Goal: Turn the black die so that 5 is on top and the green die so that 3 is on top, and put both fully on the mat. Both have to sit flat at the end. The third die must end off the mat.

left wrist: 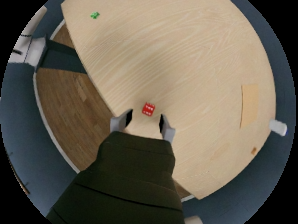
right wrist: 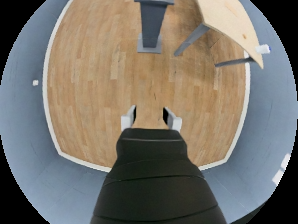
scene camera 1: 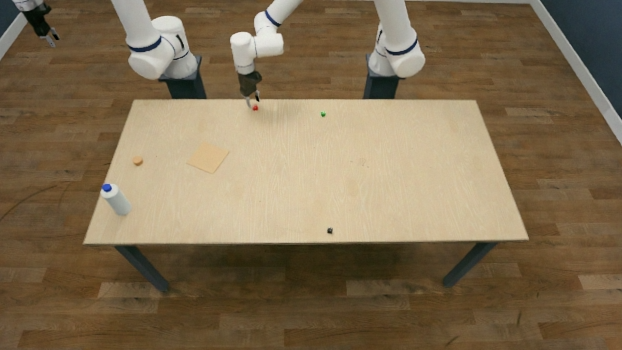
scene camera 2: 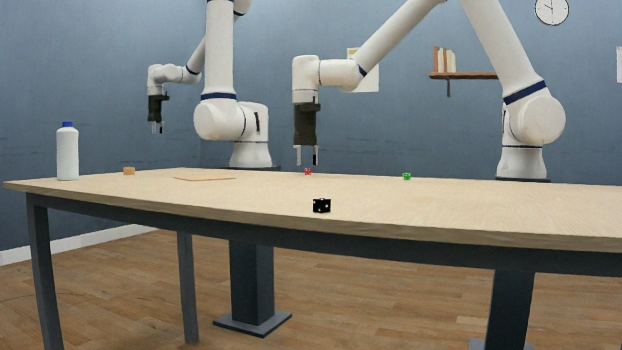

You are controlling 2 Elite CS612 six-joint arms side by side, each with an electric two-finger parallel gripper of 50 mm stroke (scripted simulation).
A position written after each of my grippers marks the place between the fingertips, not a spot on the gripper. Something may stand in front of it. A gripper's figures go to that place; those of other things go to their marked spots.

My left gripper (scene camera 2: pixel 307 165): 137 cm from the lens. A white bottle (scene camera 2: pixel 67 137) is 124 cm from the lens.
